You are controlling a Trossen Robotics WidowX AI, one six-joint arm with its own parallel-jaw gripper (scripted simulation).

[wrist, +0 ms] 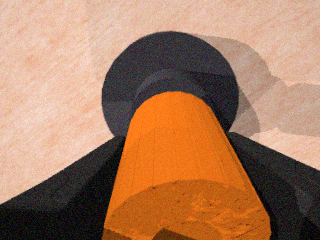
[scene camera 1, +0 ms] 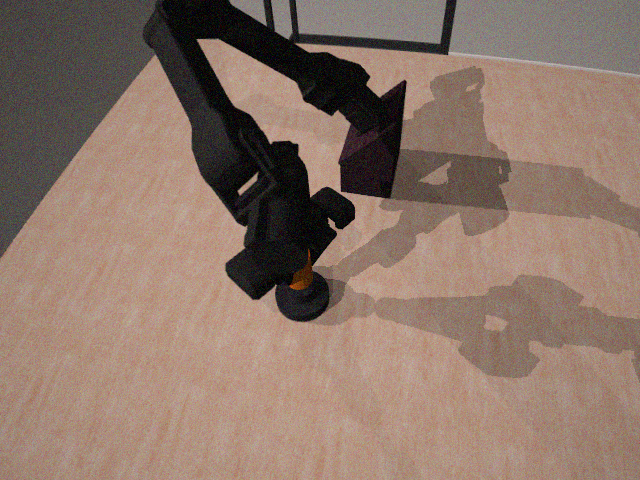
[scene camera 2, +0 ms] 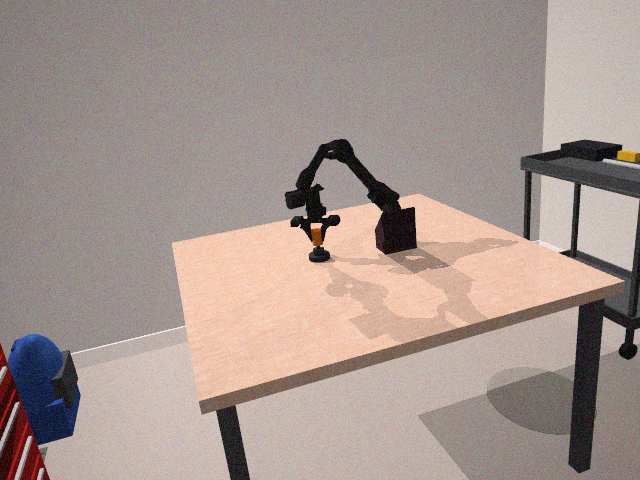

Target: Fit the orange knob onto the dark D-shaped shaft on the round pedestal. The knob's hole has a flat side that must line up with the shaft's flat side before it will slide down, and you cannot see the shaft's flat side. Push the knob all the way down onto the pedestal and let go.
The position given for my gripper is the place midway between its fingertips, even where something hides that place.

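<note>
Visible: my gripper [scene camera 1: 298, 274] [wrist: 175, 144] [scene camera 2: 317, 241]; an orange knob [wrist: 178, 168]; a round pedestal [scene camera 1: 305, 305] [wrist: 169, 61].
</note>
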